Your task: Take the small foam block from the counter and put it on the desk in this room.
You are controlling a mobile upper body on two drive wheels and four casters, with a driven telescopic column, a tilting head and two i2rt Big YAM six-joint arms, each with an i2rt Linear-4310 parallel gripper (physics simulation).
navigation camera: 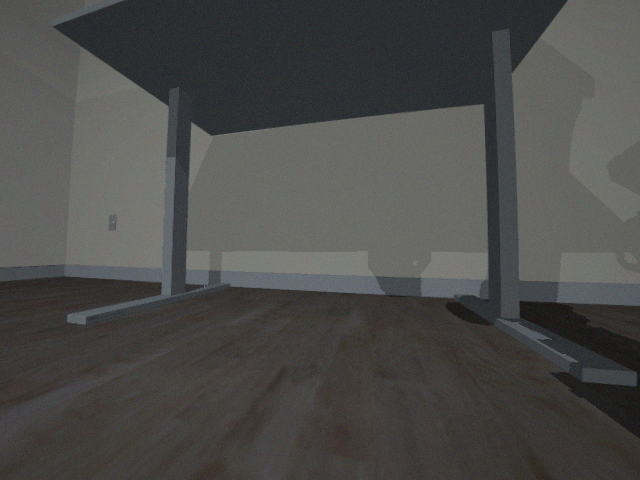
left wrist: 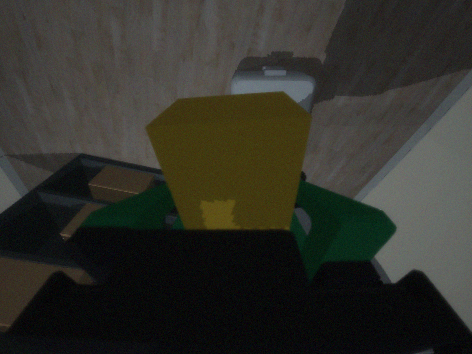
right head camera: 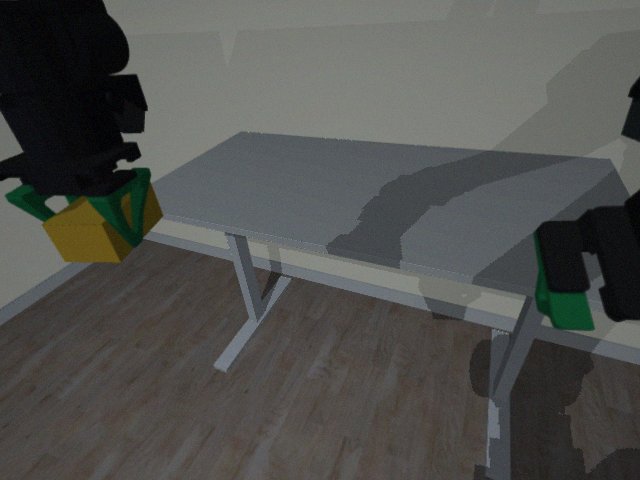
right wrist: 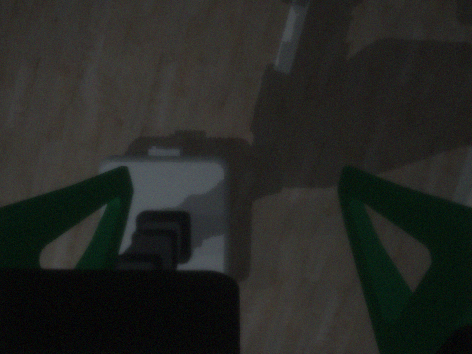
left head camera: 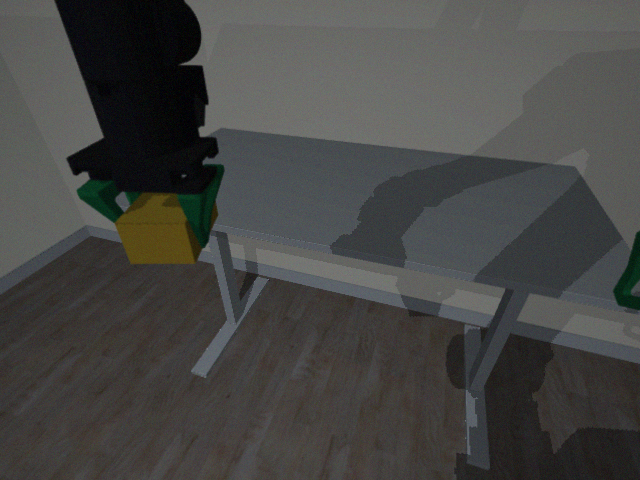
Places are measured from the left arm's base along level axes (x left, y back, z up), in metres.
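Pixels of known places: left gripper, fingertip midpoint: point(left wrist: 236, 176) point(right head camera: 111, 243) point(left head camera: 174, 243); right gripper, fingertip midpoint: point(right head camera: 607, 304) point(right wrist: 235, 178).
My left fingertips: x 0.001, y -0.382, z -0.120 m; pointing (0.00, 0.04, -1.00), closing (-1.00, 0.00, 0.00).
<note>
Behind a point stands the place of what it marks.
The yellow foam block point(left head camera: 160, 240) @(y -0.351, x -0.005, z -0.093 m) point(right head camera: 85, 237) @(y -0.351, x -0.008, z -0.090 m) point(left wrist: 235, 155) @(y -0.427, x 0.002, z -0.076 m) is held between the green fingers of my left gripper point(left head camera: 162, 222) @(y -0.382, x 0.001, z -0.120 m) point(right head camera: 95, 222) point(left wrist: 236, 176) @(y -0.382, x 0.001, z -0.120 m), which is shut on it. Block and gripper are in the air, at the left of both head views. The grey desk point(left head camera: 289, 191) @(y -1.129, x 0.002, z -0.456 m) point(right head camera: 289, 191) @(y -1.132, x 0.023, z -0.457 m) stands against the wall; its underside point(navigation camera: 310, 56) shows in the navigation view. In the head views the block appears in front of the desk's left end. My right gripper point(right wrist: 235, 178) @(y -0.344, x -0.459, z -0.132 m) is open and empty; part of it shows at the right edge of both head views. The counter does not show.
The desk has two legs with long feet point(left head camera: 219, 348) point(right head camera: 242, 346) point(navigation camera: 573, 356) on the wooden floor. Walls stand behind and at the left. A dark shelf unit point(left wrist: 50, 197) @(y 0.406, x 1.397, z -0.873 m) with brown boxes point(left wrist: 120, 182) @(y 0.484, x 1.026, z -1.144 m) shows in the left wrist view. A pale base point(left wrist: 272, 82) @(y -0.288, x -0.210, z -1.147 m) point(right wrist: 170, 177) @(y -0.238, x -0.252, z -1.147 m) shows in both wrist views.
</note>
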